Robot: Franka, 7 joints.
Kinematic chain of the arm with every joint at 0, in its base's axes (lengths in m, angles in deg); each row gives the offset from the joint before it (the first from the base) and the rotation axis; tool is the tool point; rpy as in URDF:
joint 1: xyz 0 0 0.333 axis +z
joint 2: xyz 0 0 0 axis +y
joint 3: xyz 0 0 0.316 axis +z
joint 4: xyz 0.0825 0 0 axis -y
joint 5: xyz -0.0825 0 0.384 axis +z
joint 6: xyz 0 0 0 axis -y
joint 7: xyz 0.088 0 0 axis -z
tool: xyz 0 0 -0.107 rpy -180 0 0
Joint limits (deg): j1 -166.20..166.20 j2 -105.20..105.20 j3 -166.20..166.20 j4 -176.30..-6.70 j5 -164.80..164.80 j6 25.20..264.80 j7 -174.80..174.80
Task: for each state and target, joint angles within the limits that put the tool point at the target. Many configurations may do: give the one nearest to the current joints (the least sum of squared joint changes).
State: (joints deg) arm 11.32 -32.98 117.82 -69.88 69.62 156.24 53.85
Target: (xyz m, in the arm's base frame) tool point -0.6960 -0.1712 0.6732
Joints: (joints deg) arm 45.97 -27.69 137.93 -69.74 69.77 153.49 53.85
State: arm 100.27 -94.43 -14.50 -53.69 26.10 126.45 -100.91
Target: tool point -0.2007 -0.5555 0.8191
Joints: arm 78.13 -95.30 5.99 -67.97 27.02 116.59 -100.91
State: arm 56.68 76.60 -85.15 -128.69 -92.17 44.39 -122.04
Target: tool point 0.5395 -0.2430 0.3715
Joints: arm 37.28 82.14 -75.07 -109.62 -102.30 59.83 -122.04
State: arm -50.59 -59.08 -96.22 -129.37 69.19 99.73 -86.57
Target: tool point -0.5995 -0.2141 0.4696
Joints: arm -48.25 -59.61 -97.32 -101.67 74.29 107.94 -86.57
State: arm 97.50 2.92 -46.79 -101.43 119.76 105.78 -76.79
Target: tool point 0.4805 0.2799 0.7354
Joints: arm 86.07 -10.75 -57.01 -101.49 119.91 105.14 -76.79
